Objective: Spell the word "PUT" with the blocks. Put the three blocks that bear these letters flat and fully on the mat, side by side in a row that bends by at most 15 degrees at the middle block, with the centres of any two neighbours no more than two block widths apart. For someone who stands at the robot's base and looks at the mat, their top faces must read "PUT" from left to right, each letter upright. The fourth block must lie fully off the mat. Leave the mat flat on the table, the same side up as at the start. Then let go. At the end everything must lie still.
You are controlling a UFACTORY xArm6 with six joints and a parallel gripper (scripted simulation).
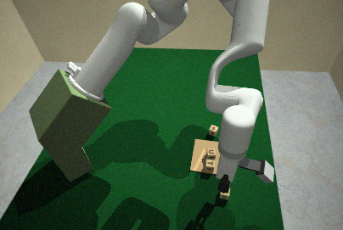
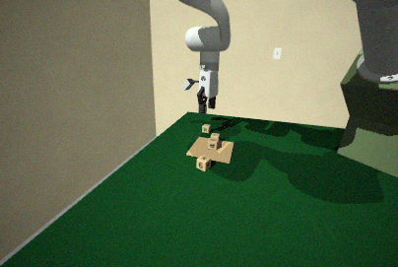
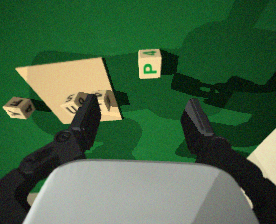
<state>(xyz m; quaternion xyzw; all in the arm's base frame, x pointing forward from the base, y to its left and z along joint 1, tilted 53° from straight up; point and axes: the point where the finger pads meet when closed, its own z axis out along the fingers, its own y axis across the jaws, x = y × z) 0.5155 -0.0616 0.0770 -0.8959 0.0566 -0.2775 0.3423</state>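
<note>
Now: the P block 10 mm ahead of my hand, 10 mm to the right of it and 90 mm below it. The rest, counted from my hand: mat: 90 mm behind, 110 mm to the left, 110 mm below.
</note>
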